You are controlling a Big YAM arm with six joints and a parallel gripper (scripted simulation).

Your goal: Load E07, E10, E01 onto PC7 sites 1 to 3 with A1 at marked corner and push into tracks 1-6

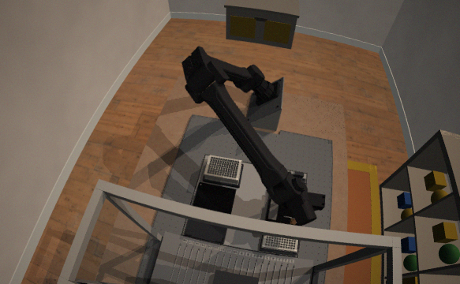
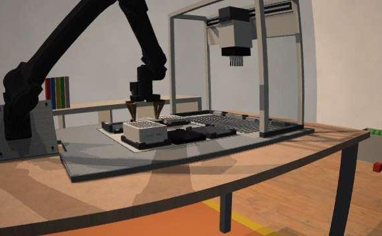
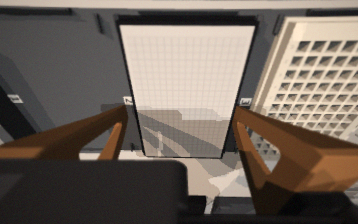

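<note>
Right now my hand is 1 cm above the dark carrier PC7. Round my hand: nest S1 (12 cm behind, 25 cm to the right, 2 cm below); then 96-well plate E01 (11 cm ahead, 1 cm below); then nest S2 (1 cm behind, 26 cm to the right, 2 cm below).
</note>
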